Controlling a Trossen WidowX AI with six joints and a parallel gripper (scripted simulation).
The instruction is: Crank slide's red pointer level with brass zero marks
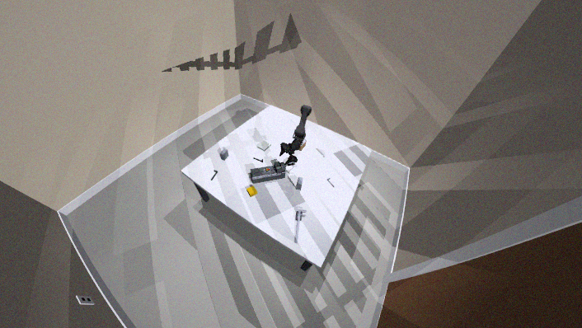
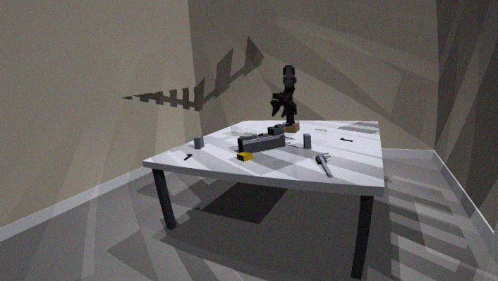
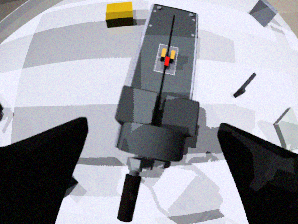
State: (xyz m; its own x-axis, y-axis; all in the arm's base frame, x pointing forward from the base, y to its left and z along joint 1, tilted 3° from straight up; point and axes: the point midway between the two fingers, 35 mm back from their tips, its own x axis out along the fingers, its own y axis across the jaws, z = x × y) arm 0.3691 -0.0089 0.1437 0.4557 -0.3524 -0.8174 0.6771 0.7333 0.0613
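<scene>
My gripper tip is 40 mm past the dark crank handle, 60 mm to the right of it and 60 mm above it. From my gripper tip the other things lie so: yellow block (250 mm ahead, 130 mm to the right, 160 mm below); then red pointer (60 mm ahead, 80 mm to the right, 90 mm below).
</scene>
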